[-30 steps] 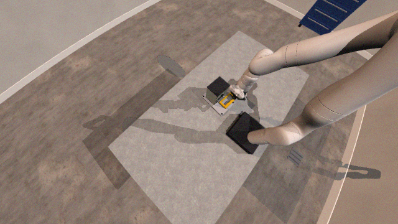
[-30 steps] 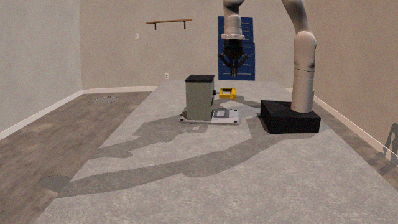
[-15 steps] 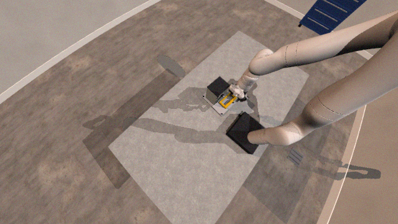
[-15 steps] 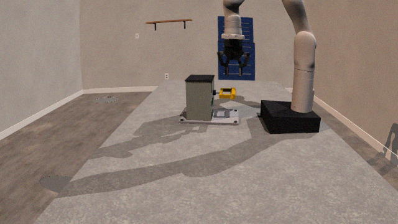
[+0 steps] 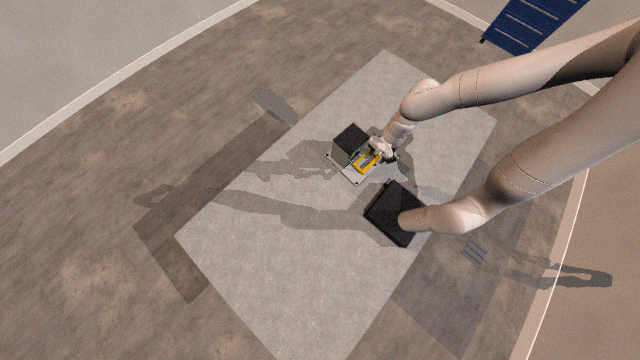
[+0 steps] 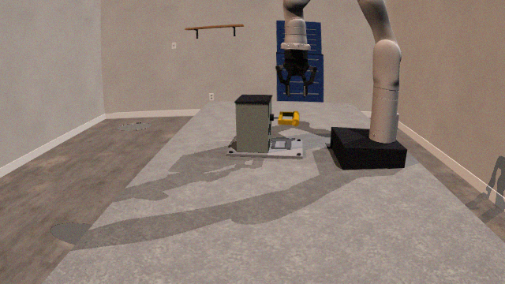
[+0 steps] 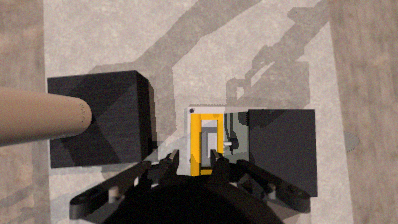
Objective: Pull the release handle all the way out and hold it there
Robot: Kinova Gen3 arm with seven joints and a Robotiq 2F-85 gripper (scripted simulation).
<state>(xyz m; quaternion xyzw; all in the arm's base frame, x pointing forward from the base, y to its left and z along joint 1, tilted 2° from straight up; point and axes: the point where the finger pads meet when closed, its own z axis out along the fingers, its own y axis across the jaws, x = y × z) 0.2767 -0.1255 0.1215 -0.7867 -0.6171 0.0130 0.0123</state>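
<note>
My gripper is now 190 mm above the pale base plate, 90 mm short of it and 20 mm to the left of it.
</note>
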